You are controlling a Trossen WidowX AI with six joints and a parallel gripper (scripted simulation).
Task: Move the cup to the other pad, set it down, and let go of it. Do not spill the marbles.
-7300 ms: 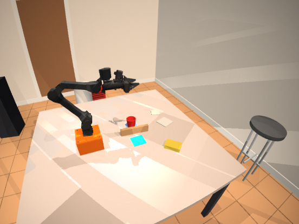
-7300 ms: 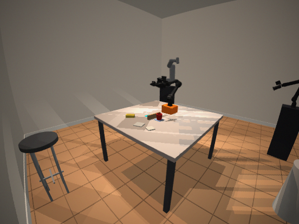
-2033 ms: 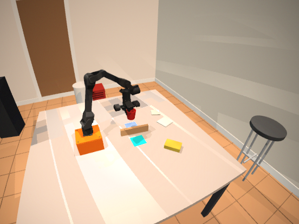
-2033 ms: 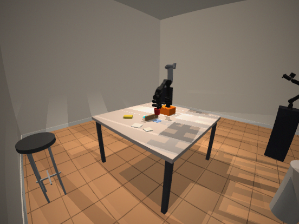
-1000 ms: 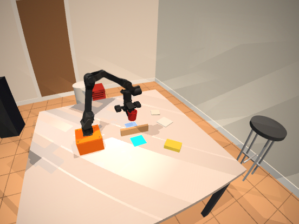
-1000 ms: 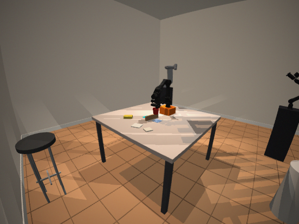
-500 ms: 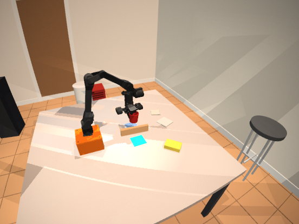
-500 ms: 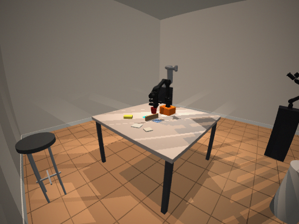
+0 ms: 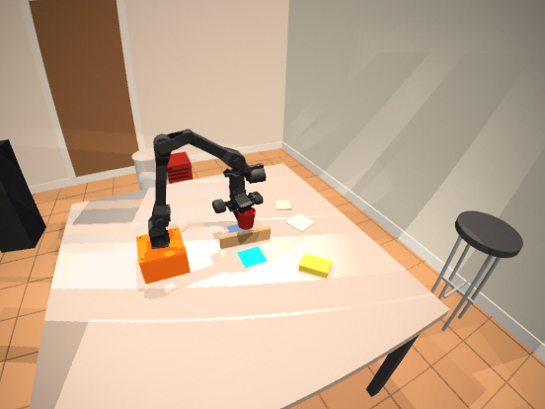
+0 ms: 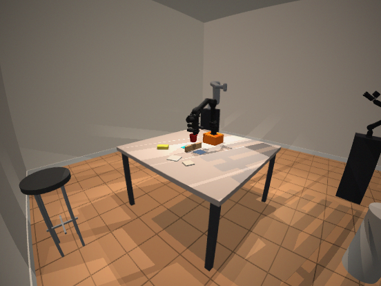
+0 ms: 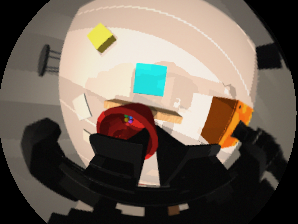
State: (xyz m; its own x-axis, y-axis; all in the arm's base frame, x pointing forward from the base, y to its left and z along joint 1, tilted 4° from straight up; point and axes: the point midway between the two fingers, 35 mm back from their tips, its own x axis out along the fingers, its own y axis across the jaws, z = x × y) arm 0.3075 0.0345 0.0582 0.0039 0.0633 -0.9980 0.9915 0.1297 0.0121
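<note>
The cyan pad is 13 cm below my gripper tip, 9 cm to the right of it and 3 cm ahead of it. Also, from my gripper tip: blue pad: 13 cm below, 9 cm to the left, 2 cm ahead; wooden bar: 10 cm below, 2 cm ahead; red cup: 3 cm ahead.
</note>
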